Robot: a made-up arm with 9 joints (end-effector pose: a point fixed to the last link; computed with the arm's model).
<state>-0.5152 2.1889 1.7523 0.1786 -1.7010 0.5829 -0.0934 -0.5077 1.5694</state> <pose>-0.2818 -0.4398 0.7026 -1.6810 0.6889 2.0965</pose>
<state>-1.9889 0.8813 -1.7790 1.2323 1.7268 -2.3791 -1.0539 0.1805 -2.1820</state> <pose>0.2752 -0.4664 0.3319 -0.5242 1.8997 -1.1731</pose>
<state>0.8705 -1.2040 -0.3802 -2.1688 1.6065 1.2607 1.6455 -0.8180 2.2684</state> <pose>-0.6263 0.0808 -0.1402 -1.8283 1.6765 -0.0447</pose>
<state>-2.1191 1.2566 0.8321 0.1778 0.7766 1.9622 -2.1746 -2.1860 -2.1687</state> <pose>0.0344 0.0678 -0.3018 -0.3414 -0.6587 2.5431</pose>
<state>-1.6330 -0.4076 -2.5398 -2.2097 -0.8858 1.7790 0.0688 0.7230 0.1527</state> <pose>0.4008 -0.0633 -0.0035 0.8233 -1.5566 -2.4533</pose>
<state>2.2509 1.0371 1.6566 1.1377 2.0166 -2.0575 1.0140 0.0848 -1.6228</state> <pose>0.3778 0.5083 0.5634 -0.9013 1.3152 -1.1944</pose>
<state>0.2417 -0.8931 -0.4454 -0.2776 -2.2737 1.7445 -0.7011 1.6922 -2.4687</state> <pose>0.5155 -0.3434 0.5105 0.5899 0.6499 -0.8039</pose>
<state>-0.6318 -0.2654 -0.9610 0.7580 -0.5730 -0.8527 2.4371 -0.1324 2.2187</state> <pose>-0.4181 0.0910 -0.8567 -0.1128 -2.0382 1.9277</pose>
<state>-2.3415 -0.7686 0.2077 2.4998 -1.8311 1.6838 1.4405 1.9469 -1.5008</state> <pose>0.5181 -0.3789 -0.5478 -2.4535 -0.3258 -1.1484</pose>
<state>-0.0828 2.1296 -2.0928 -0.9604 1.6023 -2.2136 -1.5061 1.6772 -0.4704</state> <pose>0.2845 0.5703 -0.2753 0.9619 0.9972 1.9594</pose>
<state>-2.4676 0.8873 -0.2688 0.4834 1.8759 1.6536 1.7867 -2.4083 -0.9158</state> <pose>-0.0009 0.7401 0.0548 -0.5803 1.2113 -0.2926</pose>
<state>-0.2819 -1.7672 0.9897 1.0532 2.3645 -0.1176 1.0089 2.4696 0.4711</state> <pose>-0.1889 -0.3505 -0.4496 -0.6927 -1.4738 0.0477</pose>
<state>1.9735 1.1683 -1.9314 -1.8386 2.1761 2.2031 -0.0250 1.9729 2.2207</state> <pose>0.0835 0.4767 -0.7120 0.0088 1.4062 -1.6502</pose>
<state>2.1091 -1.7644 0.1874 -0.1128 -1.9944 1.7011 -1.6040 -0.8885 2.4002</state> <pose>-0.4569 -0.2207 0.1531 -0.4408 0.2755 -2.3819</pose>
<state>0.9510 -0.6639 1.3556 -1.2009 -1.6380 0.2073 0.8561 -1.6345 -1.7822</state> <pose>0.3304 -0.3571 -0.1158 -0.3623 -2.2843 -0.8417</pose>
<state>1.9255 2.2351 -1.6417 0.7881 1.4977 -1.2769 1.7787 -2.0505 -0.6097</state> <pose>-0.0329 -0.2499 0.9877 -0.0883 -2.7165 -1.5222</pose>
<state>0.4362 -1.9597 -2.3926 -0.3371 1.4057 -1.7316 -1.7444 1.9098 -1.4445</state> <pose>0.5569 0.4564 -0.6572 -2.5874 -0.5585 -0.3025</pose>
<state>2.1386 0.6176 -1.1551 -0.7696 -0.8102 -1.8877 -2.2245 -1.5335 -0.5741</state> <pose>0.4185 0.2708 0.6805 1.8017 1.0202 0.1090</pose>
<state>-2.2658 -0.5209 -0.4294 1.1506 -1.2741 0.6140 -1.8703 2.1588 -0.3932</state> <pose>0.5272 0.2120 -0.3940 -0.1265 1.4589 1.0059</pose>
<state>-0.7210 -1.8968 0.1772 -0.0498 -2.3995 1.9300 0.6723 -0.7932 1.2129</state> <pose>0.2178 -0.4336 0.4749 0.2054 1.2186 1.8297</pose>
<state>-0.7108 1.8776 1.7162 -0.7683 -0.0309 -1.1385 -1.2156 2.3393 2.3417</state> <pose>0.1157 -0.5976 1.1924 2.3885 1.1014 0.7045</pose>
